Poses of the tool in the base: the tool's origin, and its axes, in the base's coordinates. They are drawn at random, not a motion.
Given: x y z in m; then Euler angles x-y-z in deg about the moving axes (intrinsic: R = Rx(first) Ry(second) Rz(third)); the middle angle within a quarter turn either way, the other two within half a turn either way.
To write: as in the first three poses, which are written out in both.
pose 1, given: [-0.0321 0.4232 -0.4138 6.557 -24.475 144.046]
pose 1, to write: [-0.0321 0.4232 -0.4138 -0.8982 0.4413 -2.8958]
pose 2, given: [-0.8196 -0.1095 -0.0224 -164.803 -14.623 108.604]
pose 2, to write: [-0.8196 -0.1095 -0.0224 1.0735 2.7756 2.3538]
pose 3, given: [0.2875 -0.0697 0.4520 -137.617 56.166 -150.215]
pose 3, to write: [0.2875 -0.0697 0.4520 1.3522 1.9946 0.4244]
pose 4, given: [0.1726 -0.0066 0.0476 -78.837 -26.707 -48.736]
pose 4, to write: [0.1726 -0.0066 0.0476 -2.5099 1.3970 2.0446]
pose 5, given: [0.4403 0.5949 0.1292 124.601 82.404 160.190]
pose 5, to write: [0.4403 0.5949 0.1292 -1.3168 1.6459 -0.1093]
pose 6, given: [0.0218 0.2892 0.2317 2.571 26.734 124.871]
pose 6, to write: [0.0218 0.2892 0.2317 2.2789 0.4686 -0.0888]
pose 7, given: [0.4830 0.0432 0.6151 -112.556 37.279 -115.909]
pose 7, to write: [0.4830 0.0432 0.6151 2.4429 1.8810 0.8814]
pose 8, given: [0.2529 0.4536 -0.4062 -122.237 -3.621 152.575]
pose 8, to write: [0.2529 0.4536 -0.4062 1.1319 2.1322 1.6455]
